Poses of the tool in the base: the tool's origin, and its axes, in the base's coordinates. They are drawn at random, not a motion.
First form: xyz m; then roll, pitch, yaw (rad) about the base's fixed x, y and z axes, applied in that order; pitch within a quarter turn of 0, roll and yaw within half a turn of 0.
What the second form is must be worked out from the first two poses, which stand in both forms.
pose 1, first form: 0.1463 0.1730 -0.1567 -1.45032 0.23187 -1.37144
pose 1, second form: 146.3 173.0 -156.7 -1.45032 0.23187 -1.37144
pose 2, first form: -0.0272 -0.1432 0.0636 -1.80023 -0.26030 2.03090
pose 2, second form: -27.2 -143.2 63.6 -1.80023 -0.26030 2.03090
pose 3, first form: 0.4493 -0.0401 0.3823 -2.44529 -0.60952 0.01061
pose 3, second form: 449.3 -40.1 382.3 -2.44529 -0.60952 0.01061
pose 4, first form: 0.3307 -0.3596 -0.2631 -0.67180 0.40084 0.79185
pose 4, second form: 330.7 -359.6 -263.1 -0.67180 0.40084 0.79185
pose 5, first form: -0.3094 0.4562 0.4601 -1.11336 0.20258 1.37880
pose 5, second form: -309.4 456.2 460.1 -1.11336 0.20258 1.37880
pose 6, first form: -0.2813 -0.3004 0.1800 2.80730 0.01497 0.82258
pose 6, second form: -281.3 -300.4 180.0 2.80730 0.01497 0.82258
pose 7, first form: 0.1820 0.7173 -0.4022 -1.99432 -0.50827 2.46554
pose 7, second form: 182.0 717.3 -402.2 -1.99432 -0.50827 2.46554
